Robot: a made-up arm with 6 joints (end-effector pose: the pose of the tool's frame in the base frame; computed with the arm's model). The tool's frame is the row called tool. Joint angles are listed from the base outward.
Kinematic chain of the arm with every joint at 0, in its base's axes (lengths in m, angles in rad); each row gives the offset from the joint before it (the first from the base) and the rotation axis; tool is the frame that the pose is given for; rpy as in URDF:
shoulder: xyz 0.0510 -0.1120 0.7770 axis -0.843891 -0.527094 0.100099
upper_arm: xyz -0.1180 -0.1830 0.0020 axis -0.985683 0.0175 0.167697
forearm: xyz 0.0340 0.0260 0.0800 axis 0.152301 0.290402 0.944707
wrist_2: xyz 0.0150 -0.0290 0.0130 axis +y
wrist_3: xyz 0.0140 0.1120 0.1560 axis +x
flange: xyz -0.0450 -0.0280 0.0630 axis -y
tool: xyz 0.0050 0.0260 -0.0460 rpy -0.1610 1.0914 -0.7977
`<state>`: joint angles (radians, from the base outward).
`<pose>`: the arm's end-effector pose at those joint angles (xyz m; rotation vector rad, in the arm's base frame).
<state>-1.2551 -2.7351 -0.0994 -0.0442 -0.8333 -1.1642</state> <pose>-0.3709 -0.2301 0.5292 -1.4822 -1.1487 -1.5993</pose>
Working (the frame after each row of the table, in the pose's form):
after shoulder: 0.0510 -0.1120 0.7770 1.0592 0.6616 -0.1256
after upper_arm: -0.1162 -0.2305 0.7035 -2.1813 -0.1926 1.1886
after forearm: -0.1646 -0.1999 0.6331 -2.1446 -0.3137 1.1700
after wrist_2: -0.1637 -0.1650 0.6373 -2.1210 -0.3333 1.2188
after wrist_3: -0.2986 -0.1768 0.5004 2.7042 0.9428 -1.1573
after flange: -0.3784 -0.1945 0.4905 -2.6983 -0.7757 -0.4846

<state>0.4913 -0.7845 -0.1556 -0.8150 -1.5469 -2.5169</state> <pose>-0.1987 -0.1293 1.0164 -1.2327 -2.0450 1.6221</pose>
Working (the frame after each row of the table, in the pose's form):
after shoulder: 0.0510 -0.1120 0.7770 -0.4146 -0.2590 0.0492
after upper_arm: -0.0645 -0.2904 0.8246 0.3716 -0.2601 0.0201
after forearm: -0.0532 -0.2960 0.9144 0.3672 -0.2769 -0.1358
after wrist_2: -0.0450 -0.3299 0.9189 0.2968 -1.0809 -0.2832
after wrist_3: -0.1691 -0.2468 1.0405 -1.0809 -0.6066 -1.0094
after flange: -0.2103 -0.1755 1.0397 0.6896 1.4191 -1.4692

